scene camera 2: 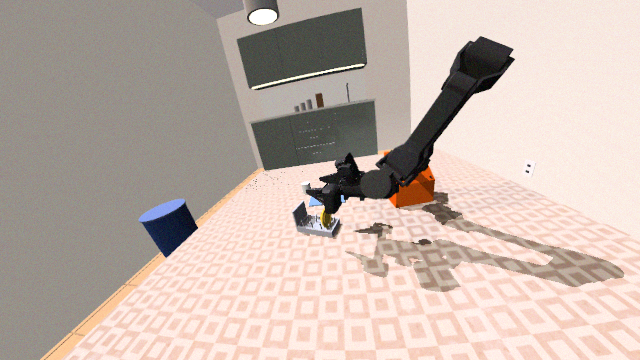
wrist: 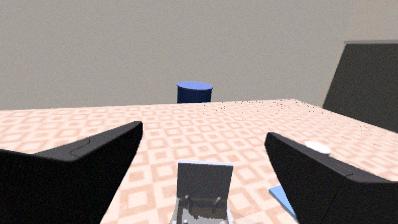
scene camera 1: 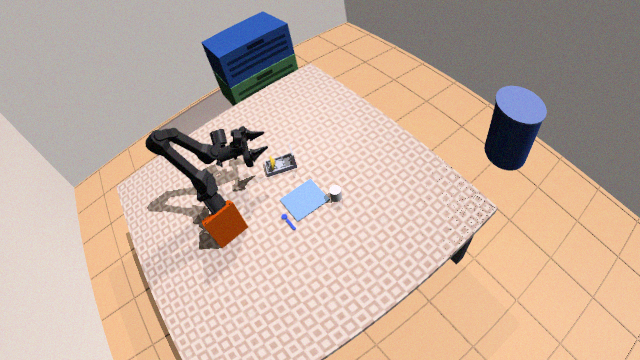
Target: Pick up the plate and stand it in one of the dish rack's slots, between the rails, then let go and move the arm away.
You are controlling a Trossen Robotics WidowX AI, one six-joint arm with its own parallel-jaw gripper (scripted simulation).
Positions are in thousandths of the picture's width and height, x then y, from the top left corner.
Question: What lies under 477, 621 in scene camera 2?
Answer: A grey dish rack.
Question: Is my gripper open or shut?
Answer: Open.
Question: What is my gripper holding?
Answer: Nothing.
